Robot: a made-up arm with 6 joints.
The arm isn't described. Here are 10 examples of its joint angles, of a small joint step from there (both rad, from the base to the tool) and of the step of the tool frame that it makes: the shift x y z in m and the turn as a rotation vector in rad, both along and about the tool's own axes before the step.
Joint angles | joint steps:
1: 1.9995 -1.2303 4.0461 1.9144 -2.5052 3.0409 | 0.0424 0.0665 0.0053 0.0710 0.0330 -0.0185
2: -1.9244 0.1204 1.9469 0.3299 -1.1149 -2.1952 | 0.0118 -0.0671 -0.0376 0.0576 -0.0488 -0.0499
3: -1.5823 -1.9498 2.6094 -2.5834 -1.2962 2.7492 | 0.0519 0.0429 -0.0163 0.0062 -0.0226 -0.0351
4: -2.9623 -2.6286 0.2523 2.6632 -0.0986 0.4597 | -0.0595 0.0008 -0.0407 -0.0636 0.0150 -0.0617
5: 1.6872 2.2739 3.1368 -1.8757 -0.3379 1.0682 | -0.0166 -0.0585 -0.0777 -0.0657 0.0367 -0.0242
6: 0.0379 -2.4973 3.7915 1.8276 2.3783 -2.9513 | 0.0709 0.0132 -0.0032 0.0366 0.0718 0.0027
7: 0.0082 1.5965 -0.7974 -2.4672 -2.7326 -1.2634 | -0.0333 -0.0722 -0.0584 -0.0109 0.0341 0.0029
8: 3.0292 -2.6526 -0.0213 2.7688 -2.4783 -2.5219 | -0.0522 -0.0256 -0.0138 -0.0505 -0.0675 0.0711
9: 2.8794 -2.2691 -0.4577 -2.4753 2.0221 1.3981 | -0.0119 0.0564 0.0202 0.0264 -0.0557 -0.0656
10: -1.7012 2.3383 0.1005 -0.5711 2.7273 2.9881 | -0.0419 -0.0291 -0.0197 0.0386 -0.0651 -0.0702
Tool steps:
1: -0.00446 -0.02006 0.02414 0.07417 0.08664 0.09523
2: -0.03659 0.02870 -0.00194 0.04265 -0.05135 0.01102
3: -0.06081 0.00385 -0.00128 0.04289 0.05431 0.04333
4: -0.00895 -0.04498 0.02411 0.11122 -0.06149 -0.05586
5: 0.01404 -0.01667 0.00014 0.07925 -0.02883 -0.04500
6: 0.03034 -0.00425 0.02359 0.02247 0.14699 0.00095
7: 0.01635 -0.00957 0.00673 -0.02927 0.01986 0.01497
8: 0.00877 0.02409 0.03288 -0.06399 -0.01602 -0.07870
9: 0.00656 0.01625 -0.01698 0.05860 -0.03794 0.03772
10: 0.00764 -0.00960 0.00150 0.08679 -0.06527 0.03469
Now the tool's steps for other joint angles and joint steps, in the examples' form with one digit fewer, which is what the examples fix.
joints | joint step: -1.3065 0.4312 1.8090 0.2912 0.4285 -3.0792 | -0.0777 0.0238 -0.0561 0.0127 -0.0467 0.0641
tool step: -0.0262 0.0037 0.0499 -0.1427 -0.1240 -0.0525
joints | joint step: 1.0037 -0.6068 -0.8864 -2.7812 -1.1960 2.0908 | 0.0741 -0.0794 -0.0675 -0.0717 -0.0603 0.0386
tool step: -0.0052 0.0384 -0.0181 0.0390 -0.0716 0.0670
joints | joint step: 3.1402 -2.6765 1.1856 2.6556 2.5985 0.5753 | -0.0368 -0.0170 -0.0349 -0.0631 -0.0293 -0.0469
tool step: 0.0075 -0.0129 -0.0134 -0.0352 0.0173 -0.0282
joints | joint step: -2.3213 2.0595 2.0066 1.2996 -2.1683 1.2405 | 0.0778 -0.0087 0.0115 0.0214 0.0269 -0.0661
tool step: -0.0653 0.0458 -0.0106 0.0792 -0.0186 -0.1077
